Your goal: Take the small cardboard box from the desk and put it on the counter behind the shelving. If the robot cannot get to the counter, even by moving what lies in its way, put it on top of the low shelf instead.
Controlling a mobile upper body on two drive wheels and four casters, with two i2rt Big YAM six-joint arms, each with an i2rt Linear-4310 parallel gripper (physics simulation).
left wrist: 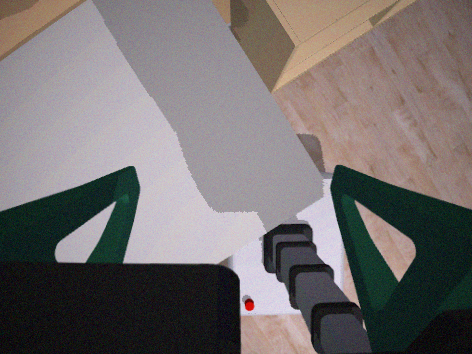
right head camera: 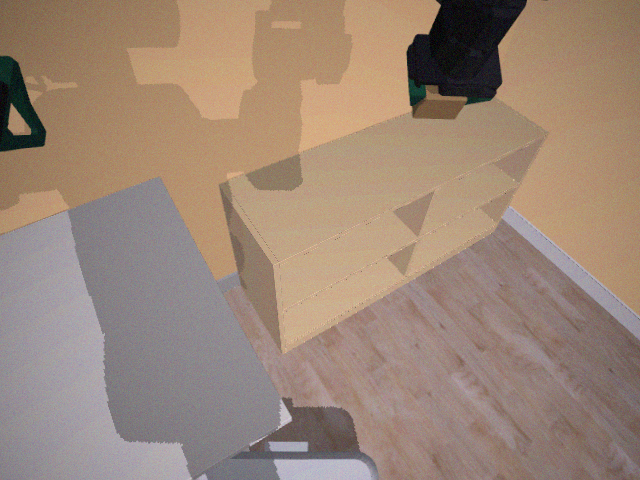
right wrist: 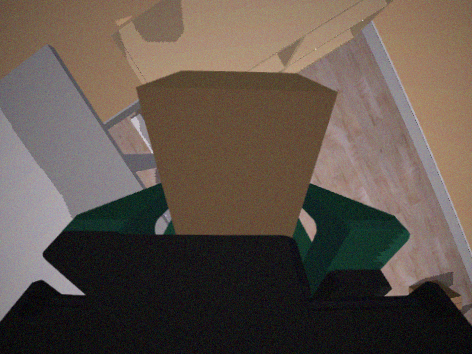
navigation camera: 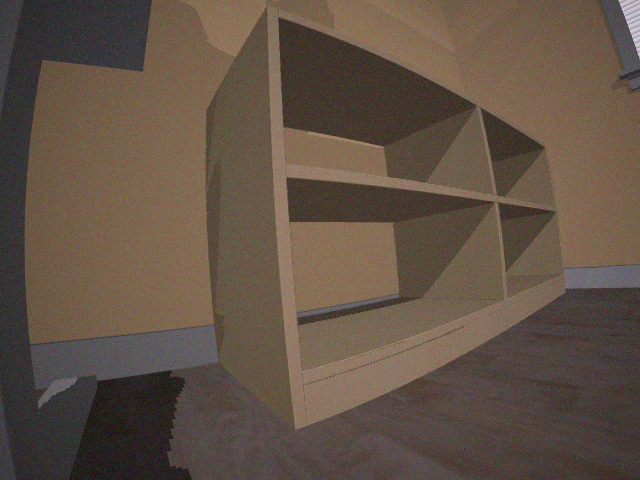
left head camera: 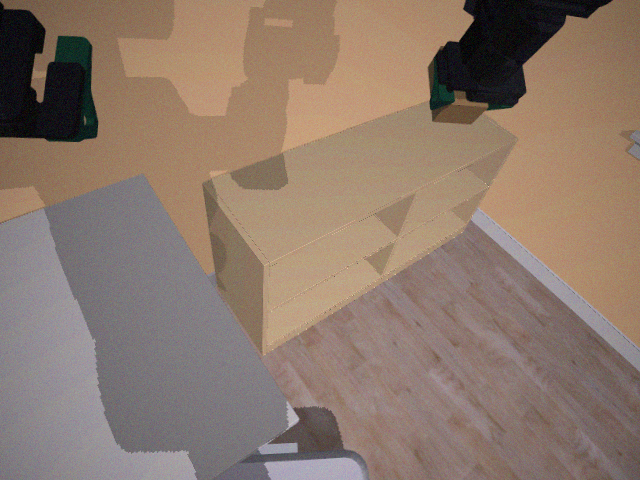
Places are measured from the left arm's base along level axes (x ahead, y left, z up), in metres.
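Pixels of known places: left gripper, fingertip midpoint: (left wrist: 235,176) (left head camera: 33,127); right gripper, fingertip midpoint: (right head camera: 432,102) (right wrist: 235,176) (left head camera: 450,107).
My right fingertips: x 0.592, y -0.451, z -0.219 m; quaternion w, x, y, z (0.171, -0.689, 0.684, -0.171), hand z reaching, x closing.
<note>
Behind a point stands the place of what it marks.
The small cardboard box (left head camera: 460,112) @[x 0.557, y -0.449, z -0.204 m] (right head camera: 438,108) @[x 0.558, y -0.449, z -0.206 m] (right wrist: 237,145) @[x 0.612, y -0.452, z -0.154 m] is between the fingers of my right gripper (left head camera: 467,100) @[x 0.592, y -0.451, z -0.219 m] (right wrist: 235,176) @[x 0.592, y -0.451, z -0.219 m], which is shut on it. In both head views the box overlaps the far back edge of the low shelf (left head camera: 336,186) @[x 1.029, y -0.416, z -0.800 m] (right head camera: 361,180) @[x 1.057, y -0.452, z -0.800 m] (left wrist: 262,50) @[x 0.823, y -0.120, z -1.094 m] (right wrist: 220,35) @[x 1.027, y -0.393, z -0.800 m] (navigation camera: 283,206) @[x 0.722, y -0.197, z -1.122 m]; its height above the top is hard to tell. The light wooden shelf stands upright with open compartments. My left gripper (left wrist: 235,176) @[x 0.369, y -0.003, z -0.120 m] is open and empty above the grey-white desk (left head camera: 155,310) @[x 0.522, y 0.039, z -0.690 m] (right head camera: 175,310) @[x 0.516, y 0.007, z -0.690 m] (left wrist: 200,110) @[x 0.510, y 0.084, z -0.690 m] (right wrist: 40,120) @[x 0.707, y 0.193, z -0.690 m]. The counter does not show.
The desk corner lies close to the shelf's near left end. My white base (left head camera: 310,469) @[x 0.273, y -0.319, z -1.150 m] (right head camera: 320,469) @[x 0.272, y -0.323, z -1.150 m] shows below the desk corner. Tan walls (navigation camera: 113,206) @[x 0.938, y 0.198, z -1.043 m] stand behind the shelf and at the right. A brown object (right wrist: 454,297) @[x -0.445, y -2.106, z -1.233 m] lies at the right wrist view's lower right.
</note>
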